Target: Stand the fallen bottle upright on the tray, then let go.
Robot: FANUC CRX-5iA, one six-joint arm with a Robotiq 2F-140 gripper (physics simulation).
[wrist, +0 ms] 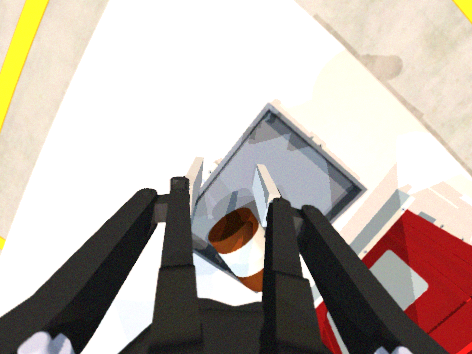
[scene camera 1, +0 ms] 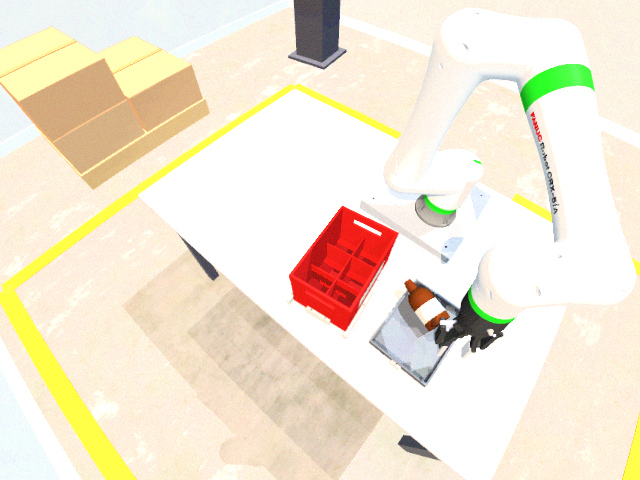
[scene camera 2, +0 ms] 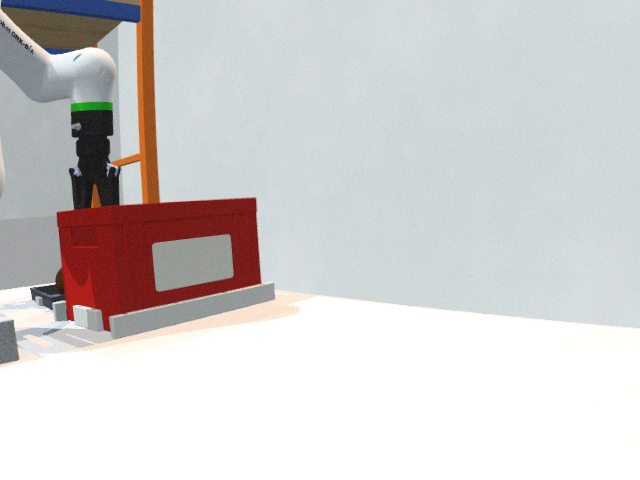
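Pixels of known places: gripper, fingertip midpoint: [wrist: 229, 173] [scene camera 1: 450, 352]; arm's base at its link origin: [scene camera 1: 435, 210].
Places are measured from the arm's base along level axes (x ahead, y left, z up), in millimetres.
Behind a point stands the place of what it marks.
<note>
The brown bottle [scene camera 1: 421, 296] @(x 352, y 86, z 43 mm) [scene camera 2: 59, 281] @(x 309, y 81, z 13 mm) [wrist: 232, 231] @(x 390, y 164, z 35 mm) with a white label lies on its side in the grey tray [scene camera 1: 403, 345] @(x 481, y 109, z -29 mm) [scene camera 2: 46, 295] @(x 284, y 94, z -11 mm) [wrist: 300, 157] @(x 514, y 123, z -29 mm). Its neck reaches the tray's rim at a corner on the robot base side. Its round bottom faces the gripper side. My gripper [scene camera 1: 455, 346] @(x 465, y 210, z 69 mm) [scene camera 2: 95, 200] [wrist: 229, 173] @(x 465, y 210, z 69 mm) points down above the tray's edge, near the bottle's bottom end. Its fingers are partly open with nothing between them. In the wrist view, one finger hides part of the bottle. In scene camera 2, the red crate hides the fingertips and most of the bottle.
The red crate [scene camera 1: 320, 305] @(x 534, y -140, z 57 mm) [scene camera 2: 136, 258] @(x 297, y -239, z 66 mm) [wrist: 450, 280] @(x 491, y -52, z 94 mm) with dividers stands beside the tray, held by low pale rails. The robot's base plate [scene camera 1: 398, 223] @(x 129, y -85, z 6 mm) lies behind both. Cardboard boxes [scene camera 1: 67, 98] stand on the floor beyond the table. An orange rack post [scene camera 2: 148, 103] stands behind.
</note>
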